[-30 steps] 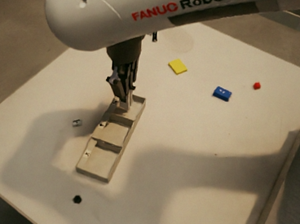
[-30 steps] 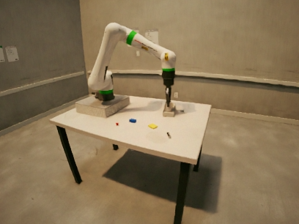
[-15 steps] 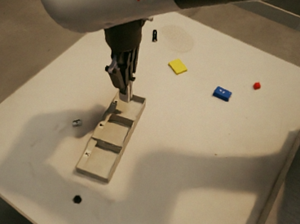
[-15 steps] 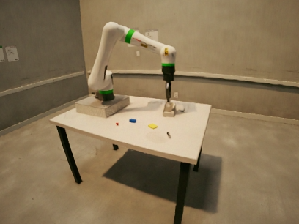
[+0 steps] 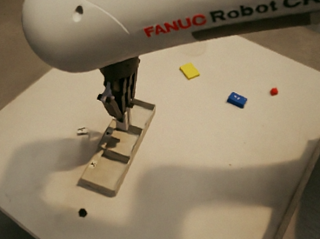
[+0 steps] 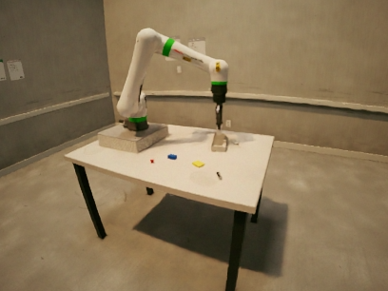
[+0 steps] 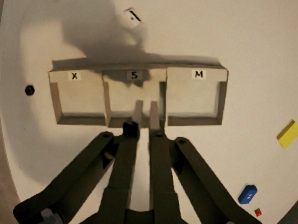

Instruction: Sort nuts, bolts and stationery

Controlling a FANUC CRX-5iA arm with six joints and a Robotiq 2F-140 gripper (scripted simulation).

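Right now my hand is 8 cm above the pale bin and 2 cm to the right of it. The rest, counted from my hand: yellow pad 29 cm to the right, 10 cm below, 2 cm ahead; grey item 10 cm ahead, 9 cm below, 6 cm to the left; black nut 19 cm to the left, 10 cm below, 6 cm behind.
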